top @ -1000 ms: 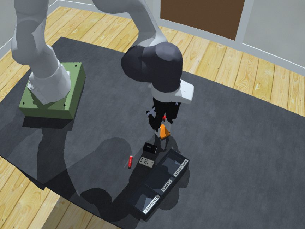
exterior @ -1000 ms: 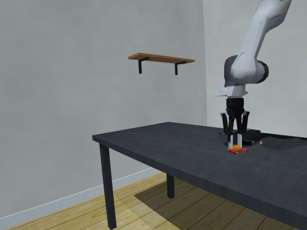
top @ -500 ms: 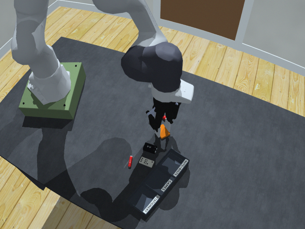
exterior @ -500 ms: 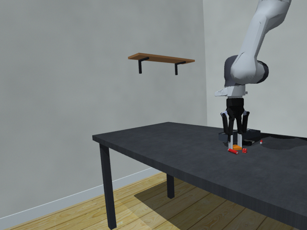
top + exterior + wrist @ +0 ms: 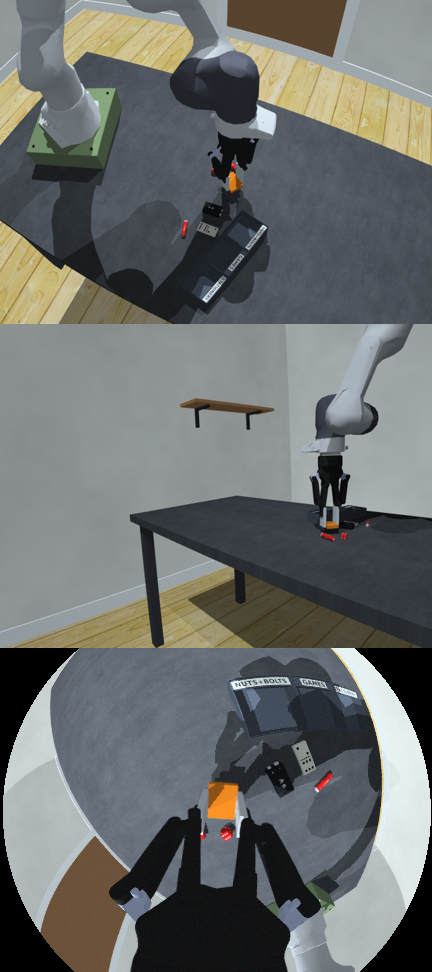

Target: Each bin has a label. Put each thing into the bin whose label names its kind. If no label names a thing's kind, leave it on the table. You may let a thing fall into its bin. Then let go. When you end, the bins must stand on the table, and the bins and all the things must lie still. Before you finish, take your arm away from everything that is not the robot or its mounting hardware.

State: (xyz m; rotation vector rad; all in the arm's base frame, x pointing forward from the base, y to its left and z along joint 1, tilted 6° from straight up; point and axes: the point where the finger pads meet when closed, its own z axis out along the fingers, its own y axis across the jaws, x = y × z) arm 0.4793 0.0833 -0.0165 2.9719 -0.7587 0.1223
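Right now the bin tray is 9 cm ahead of my hand, 19 cm to the right of it and 4 cm below it. From my hand the other things lie so: red die (7 cm behind, 2 cm to the left, 5 cm below); black 9V battery (9 cm to the right, 5 cm below); orange block (3 cm below).
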